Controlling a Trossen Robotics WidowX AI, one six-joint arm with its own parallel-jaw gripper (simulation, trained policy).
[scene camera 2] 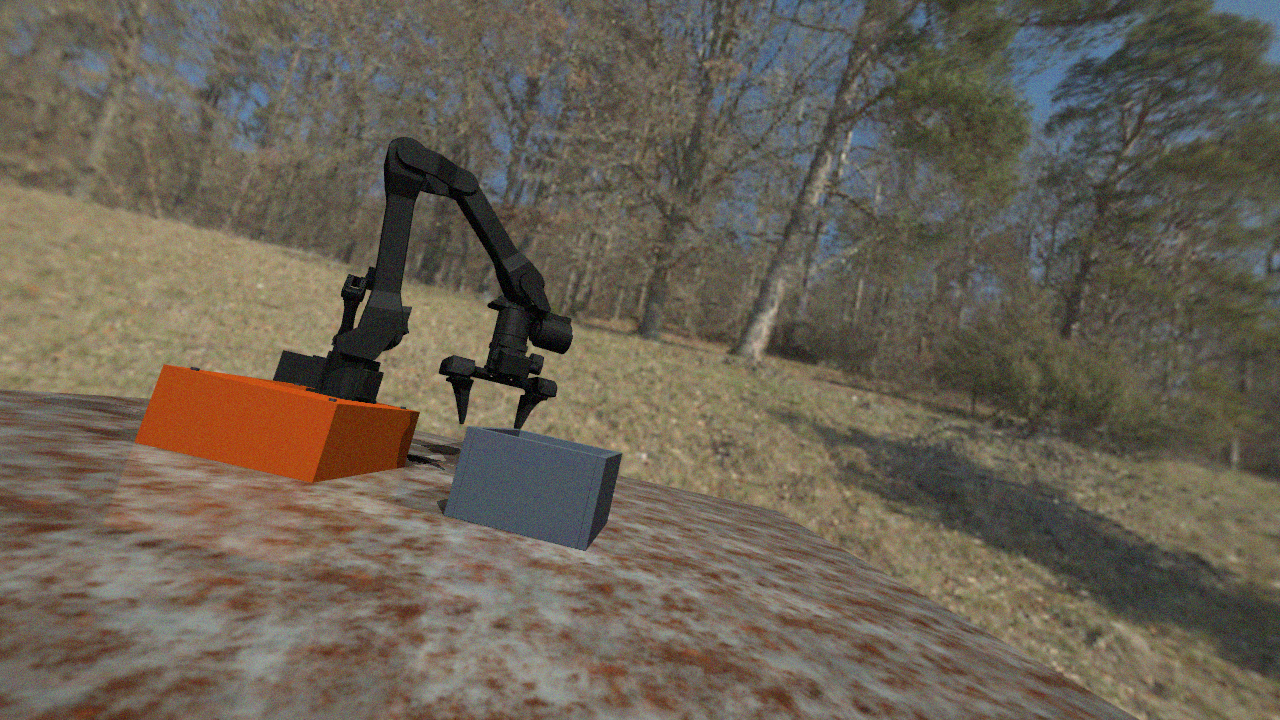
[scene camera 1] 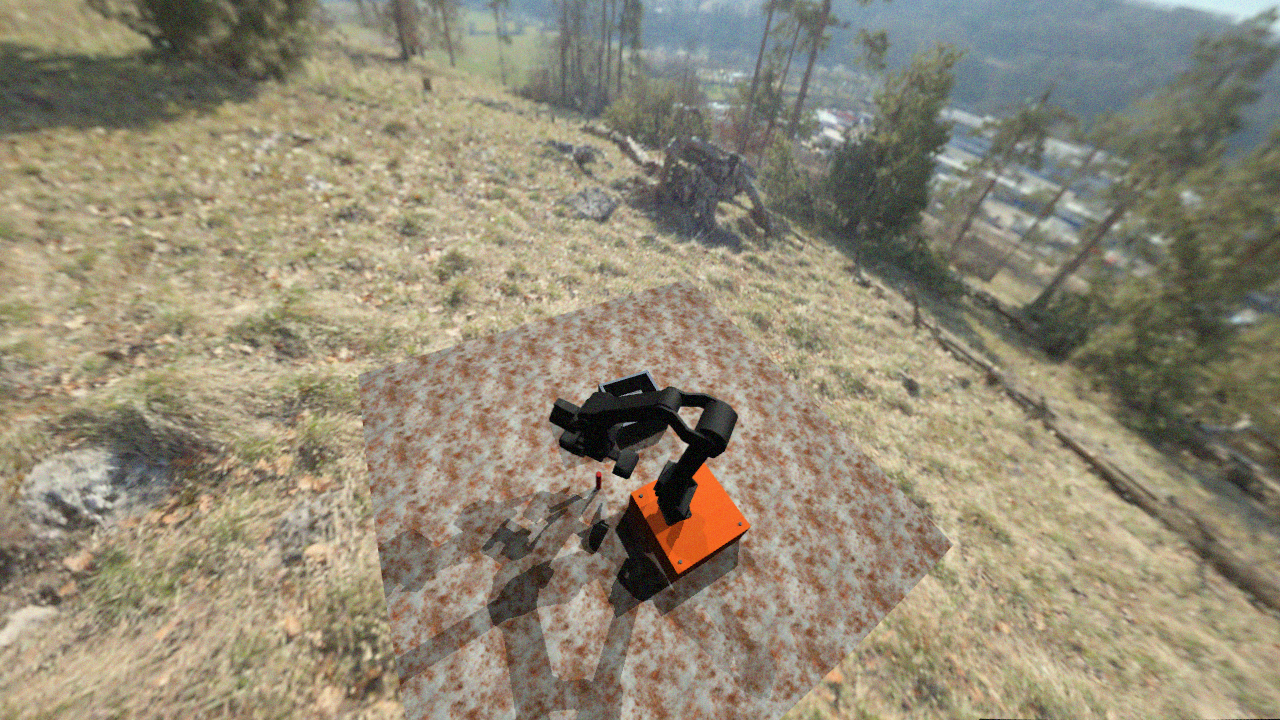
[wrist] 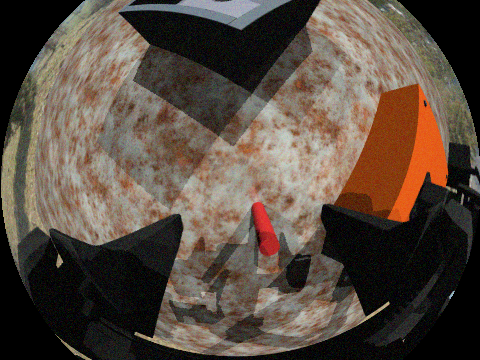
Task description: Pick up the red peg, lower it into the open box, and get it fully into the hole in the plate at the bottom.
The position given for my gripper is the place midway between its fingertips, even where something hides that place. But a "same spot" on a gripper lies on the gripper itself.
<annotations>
My gripper shows in scene camera 2 (489, 429), in scene camera 1 and in the wrist view. One and the same spot on my gripper: (scene camera 1: 577, 449) is (wrist: 141, 313).
</annotations>
